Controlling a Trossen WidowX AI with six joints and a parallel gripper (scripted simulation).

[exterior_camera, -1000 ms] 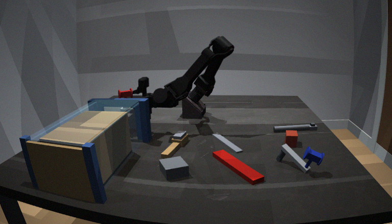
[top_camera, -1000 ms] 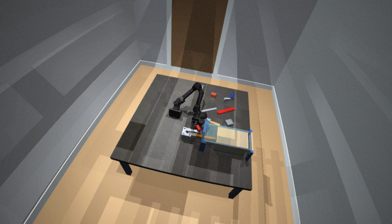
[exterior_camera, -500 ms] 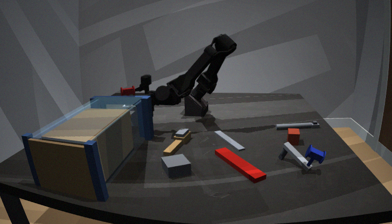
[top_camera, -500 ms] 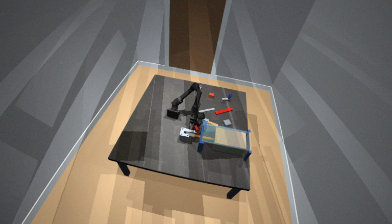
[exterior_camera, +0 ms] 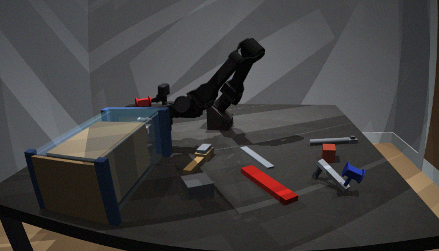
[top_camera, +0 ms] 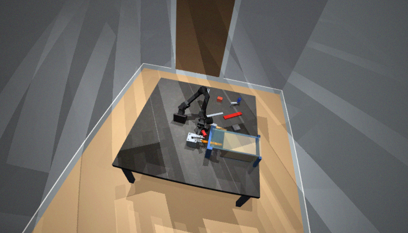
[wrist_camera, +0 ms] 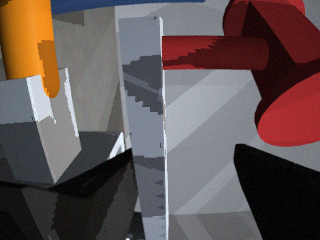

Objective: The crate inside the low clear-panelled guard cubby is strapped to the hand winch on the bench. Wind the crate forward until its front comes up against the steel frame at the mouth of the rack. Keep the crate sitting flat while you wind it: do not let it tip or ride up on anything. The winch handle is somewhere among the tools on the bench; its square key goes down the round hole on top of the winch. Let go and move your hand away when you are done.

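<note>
The red spool-shaped grip is 5 cm ahead of my gripper tip, 2 cm above it and 1 cm to the left of it. The rest, counted from my gripper tip: grey winch: 10 cm below, 7 cm behind; then clear-panelled cubby: 35 cm ahead, 4 cm to the right, 2 cm below; then wooden-handled tool: 22 cm to the left, 20 cm ahead, 12 cm below.
</note>
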